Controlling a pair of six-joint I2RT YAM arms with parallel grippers.
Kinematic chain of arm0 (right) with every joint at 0, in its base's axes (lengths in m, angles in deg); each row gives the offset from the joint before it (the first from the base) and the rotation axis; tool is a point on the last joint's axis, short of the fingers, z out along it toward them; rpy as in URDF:
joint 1: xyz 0 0 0.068 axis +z
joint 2: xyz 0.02 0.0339 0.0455 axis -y
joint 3: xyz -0.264 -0.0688 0 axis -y
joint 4: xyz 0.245 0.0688 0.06 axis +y
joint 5: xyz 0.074 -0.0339 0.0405 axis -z
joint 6: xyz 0.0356 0 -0.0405 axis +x
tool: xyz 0 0 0 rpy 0 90 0
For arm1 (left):
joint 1: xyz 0 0 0.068 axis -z
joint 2: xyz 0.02 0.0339 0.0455 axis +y
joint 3: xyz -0.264 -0.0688 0 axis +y
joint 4: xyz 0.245 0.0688 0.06 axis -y
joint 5: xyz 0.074 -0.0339 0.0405 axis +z
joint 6: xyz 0.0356 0 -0.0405 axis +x
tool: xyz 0 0 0 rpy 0 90 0
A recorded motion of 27 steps. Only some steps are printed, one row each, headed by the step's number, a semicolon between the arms.
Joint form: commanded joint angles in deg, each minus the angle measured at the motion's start. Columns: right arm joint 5, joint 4, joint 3, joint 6, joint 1, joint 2; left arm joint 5, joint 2, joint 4, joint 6, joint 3, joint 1.
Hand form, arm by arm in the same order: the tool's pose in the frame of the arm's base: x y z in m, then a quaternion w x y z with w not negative. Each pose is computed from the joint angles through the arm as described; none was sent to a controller.
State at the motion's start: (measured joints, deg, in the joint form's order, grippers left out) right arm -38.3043 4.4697 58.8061 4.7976 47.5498 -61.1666; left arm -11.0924 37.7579 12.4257 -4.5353 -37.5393 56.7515
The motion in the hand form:
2: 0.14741 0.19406 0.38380 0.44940 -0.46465 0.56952 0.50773; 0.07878 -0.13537 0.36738 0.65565 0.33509 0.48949 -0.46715
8: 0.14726 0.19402 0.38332 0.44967 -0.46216 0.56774 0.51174; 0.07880 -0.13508 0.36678 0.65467 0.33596 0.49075 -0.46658
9: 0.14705 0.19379 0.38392 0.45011 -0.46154 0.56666 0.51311; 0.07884 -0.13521 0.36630 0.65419 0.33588 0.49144 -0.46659
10: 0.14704 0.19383 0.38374 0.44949 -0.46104 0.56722 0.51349; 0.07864 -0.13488 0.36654 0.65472 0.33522 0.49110 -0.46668
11: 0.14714 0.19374 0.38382 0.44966 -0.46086 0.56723 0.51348; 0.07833 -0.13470 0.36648 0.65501 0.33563 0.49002 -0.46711
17: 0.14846 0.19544 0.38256 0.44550 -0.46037 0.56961 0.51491; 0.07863 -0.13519 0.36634 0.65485 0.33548 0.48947 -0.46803
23: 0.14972 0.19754 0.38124 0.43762 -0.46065 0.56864 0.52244; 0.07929 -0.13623 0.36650 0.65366 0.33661 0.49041 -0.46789
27: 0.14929 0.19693 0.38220 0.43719 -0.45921 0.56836 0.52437; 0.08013 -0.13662 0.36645 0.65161 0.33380 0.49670 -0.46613
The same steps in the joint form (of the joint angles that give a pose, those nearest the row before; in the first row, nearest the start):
2: -1.86 -1.05 0.18 0.57 -0.18 -0.44; -1.15 -1.00 4.54 -0.40 0.10 0.29
8: -2.04 -2.01 -0.25 1.24 -0.18 -0.34; -1.25 -1.11 4.27 -0.39 0.16 0.20
9: -2.12 -2.21 -0.25 1.44 -0.19 -0.27; -1.21 -1.11 4.27 -0.42 0.24 0.22
10: -2.12 -2.21 -0.28 1.54 -0.18 -0.27; -1.15 -1.19 4.27 -0.44 0.23 0.23
11: -2.13 -2.22 -0.27 1.56 -0.21 -0.27; -1.20 -1.28 4.36 -0.40 0.30 0.28
17: -2.28 -2.26 -0.18 1.81 -0.19 -0.75; -1.28 -1.13 4.64 -0.49 0.35 0.27
23: -3.25 -2.93 -0.23 2.62 -0.18 -1.32; -1.39 -0.79 4.61 -0.47 0.18 0.25
27: -3.36 -2.98 -0.18 2.98 -0.21 -1.17; -0.94 -0.61 3.98 -0.76 -0.07 0.17

